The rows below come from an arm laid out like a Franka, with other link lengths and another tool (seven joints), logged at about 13 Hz.
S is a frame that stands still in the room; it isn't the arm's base.
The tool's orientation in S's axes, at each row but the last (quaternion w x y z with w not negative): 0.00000 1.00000 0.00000 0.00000; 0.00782 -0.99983 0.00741 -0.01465; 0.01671 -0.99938 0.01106 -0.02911; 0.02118 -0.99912 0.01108 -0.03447; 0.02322 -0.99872 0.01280 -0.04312; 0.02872 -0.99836 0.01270 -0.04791
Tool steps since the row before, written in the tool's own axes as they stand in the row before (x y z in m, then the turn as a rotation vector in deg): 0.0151 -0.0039 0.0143 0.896 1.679 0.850; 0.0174 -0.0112 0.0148 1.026 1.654 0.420; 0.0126 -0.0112 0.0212 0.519 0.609 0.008; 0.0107 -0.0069 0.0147 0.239 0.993 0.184; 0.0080 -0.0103 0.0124 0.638 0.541 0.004; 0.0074 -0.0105 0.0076 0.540 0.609 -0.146
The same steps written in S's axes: 0.0151 0.0039 -0.0143 0.896 -1.679 -0.850; 0.0180 0.0112 -0.0141 1.014 -1.663 -0.416; 0.0141 0.0116 -0.0200 0.506 -0.620 0.001; 0.0118 0.0073 -0.0136 0.231 -0.990 -0.210; 0.0093 0.0106 -0.0112 0.623 -0.558 0.025; 0.0083 0.0107 -0.0062 0.510 -0.631 0.161
